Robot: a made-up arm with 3 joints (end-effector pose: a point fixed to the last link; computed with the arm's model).
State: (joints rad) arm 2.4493 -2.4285 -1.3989
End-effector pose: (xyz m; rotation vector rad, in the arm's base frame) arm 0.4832 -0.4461 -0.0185 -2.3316 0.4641 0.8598
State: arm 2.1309 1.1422 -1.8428
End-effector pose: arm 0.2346 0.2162 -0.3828 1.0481 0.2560 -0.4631
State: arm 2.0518 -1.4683 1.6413
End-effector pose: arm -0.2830 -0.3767 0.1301 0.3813 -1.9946 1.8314
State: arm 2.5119 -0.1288 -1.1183
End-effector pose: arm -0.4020 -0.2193 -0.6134 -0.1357 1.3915 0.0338
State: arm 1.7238 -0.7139 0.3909
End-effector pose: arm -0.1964 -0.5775 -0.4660 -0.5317 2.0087 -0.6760
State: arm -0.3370 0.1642 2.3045
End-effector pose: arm 0.2659 -0.1278 0.2075 -0.1879 1.9624 0.0480
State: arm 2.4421 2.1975 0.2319
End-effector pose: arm 0.1343 0.4754 0.3625 2.3451 1.3035 1.1786
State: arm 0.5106 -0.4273 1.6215
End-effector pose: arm 0.2547 -0.2482 -0.2077 0.2737 2.0938 -0.4410
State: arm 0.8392 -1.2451 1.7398
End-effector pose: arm 0.0004 -0.3374 -0.1206 0.6999 2.1523 -1.4477
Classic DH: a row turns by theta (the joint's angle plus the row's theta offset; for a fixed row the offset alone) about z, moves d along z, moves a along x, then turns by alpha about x. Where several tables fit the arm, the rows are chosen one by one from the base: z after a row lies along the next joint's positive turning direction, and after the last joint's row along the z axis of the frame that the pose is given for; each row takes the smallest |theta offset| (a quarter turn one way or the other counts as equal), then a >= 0, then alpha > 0; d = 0 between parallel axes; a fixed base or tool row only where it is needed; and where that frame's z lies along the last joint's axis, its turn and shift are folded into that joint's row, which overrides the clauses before.
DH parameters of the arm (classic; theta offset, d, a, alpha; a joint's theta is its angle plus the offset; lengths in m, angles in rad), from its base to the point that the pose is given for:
base (fixed): 0 0.1922 0 -1.5708
joint 1: 0 -0.1145 0.184 1.5708
joint 2: 0 0.1312 0.3808 -1.5708
joint 3: 0 -0.0249 0.3609 1.5708
tool (fixed): 0 -0.0946 0 0

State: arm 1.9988 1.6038 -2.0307
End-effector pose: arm 0.3693 0.1915 -0.1948 1.4484 -0.0248 -0.6889
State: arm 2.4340 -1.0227 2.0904
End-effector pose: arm -0.2588 -0.2295 0.1486 0.1975 -1.5861 1.1384
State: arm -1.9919 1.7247 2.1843
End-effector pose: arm 0.0206 -0.0161 0.4139 -1.5008 0.1421 -0.8540
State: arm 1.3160 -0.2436 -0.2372
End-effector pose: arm 0.3493 -0.3205 -0.6567 -0.1793 1.0732 -0.1824
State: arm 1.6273 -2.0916 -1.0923
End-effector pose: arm 0.4159 -0.6494 0.3205 -2.0612 0.3227 -0.4415
